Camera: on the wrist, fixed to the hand. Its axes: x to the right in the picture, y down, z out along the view.
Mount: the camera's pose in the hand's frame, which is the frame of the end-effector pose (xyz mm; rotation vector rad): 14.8 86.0 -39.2 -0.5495 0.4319 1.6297
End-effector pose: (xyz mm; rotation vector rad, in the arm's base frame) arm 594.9 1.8 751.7 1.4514 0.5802 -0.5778
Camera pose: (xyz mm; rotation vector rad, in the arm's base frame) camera 663.4 44.0 803.4 1.0588 -0.2386 1.1085
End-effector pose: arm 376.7 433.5 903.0 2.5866 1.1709 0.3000
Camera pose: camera 434.5 397.3 970.1 2.2976 -1.0891 1.2439
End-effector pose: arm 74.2 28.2 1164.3 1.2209 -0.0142 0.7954
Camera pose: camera 22.3 78.7 1226.8 0.2598 -0.9020 2.2424
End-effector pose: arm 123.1 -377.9 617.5 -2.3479 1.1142 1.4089
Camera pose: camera 95.2 -465.4 644.3 0.8185 -1.6732 -0.7290
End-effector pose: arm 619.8 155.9 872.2 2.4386 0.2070 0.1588
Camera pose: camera 637.0 117.8 958.3 1.4186 -1.4486 1.2125
